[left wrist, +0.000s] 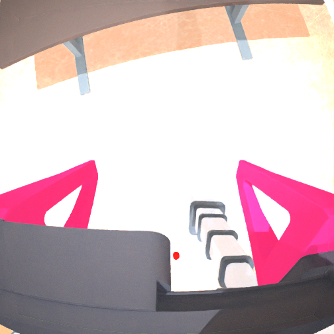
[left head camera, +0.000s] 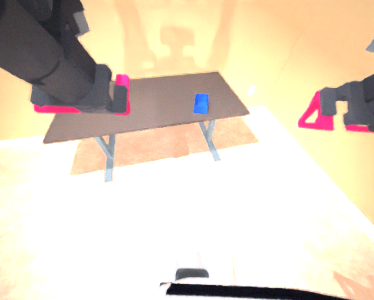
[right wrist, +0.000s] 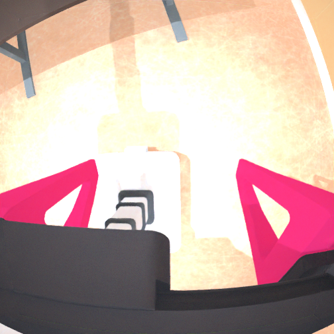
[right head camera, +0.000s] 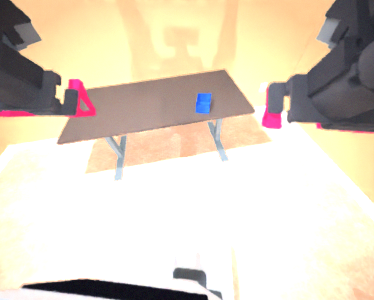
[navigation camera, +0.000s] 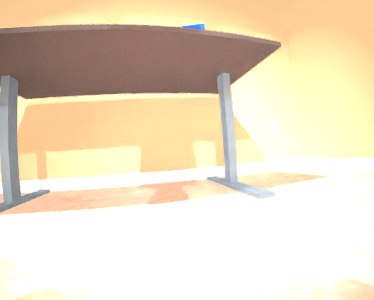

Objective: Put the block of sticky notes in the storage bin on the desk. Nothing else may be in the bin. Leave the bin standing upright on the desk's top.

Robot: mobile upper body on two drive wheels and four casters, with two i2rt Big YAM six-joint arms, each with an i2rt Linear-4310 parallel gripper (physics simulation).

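Places are measured from the left arm's base along level axes (x back, y left, z down), in millimetres.
Where they show: left gripper, fingertip midpoint: (left head camera: 105, 109) (right head camera: 74, 112); right gripper, fingertip midpoint: (left head camera: 322, 125) (right head camera: 289, 123).
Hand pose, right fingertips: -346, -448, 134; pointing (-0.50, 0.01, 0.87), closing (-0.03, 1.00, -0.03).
After its pixels a point has its place, as x, y, z.
The blue storage bin (left head camera: 201, 104) @[-1212, -278, 688] (right head camera: 203, 103) @[-1218, -270, 688] (navigation camera: 194, 26) @[-1090, -272, 624] stands upright on the brown desk (left head camera: 160, 102) @[-1224, 78, 690] (right head camera: 150, 107) @[-1163, 187, 690] (left wrist: 100, 17) (right wrist: 30, 12) (navigation camera: 125, 60) @[-1172, 74, 715], right of its middle. No contents can be made out inside it. The block of sticky notes does not show in any view. My left gripper (left head camera: 90, 110) (right head camera: 50, 112) (left wrist: 166, 167) is open and empty, in the air on this side of the desk. My right gripper (left head camera: 340, 126) (right head camera: 307, 126) (right wrist: 166, 166) is also open and empty, in the air to the right.
Grey desk legs (left head camera: 109, 157) (right head camera: 120, 157) (left wrist: 82, 70) (right wrist: 176, 22) (navigation camera: 228, 130) @[-1414, -443, 1074] stand on the floor under the desk. A wall rises behind the desk, and another wall is at the right. Part of my white base shows low in the head views.
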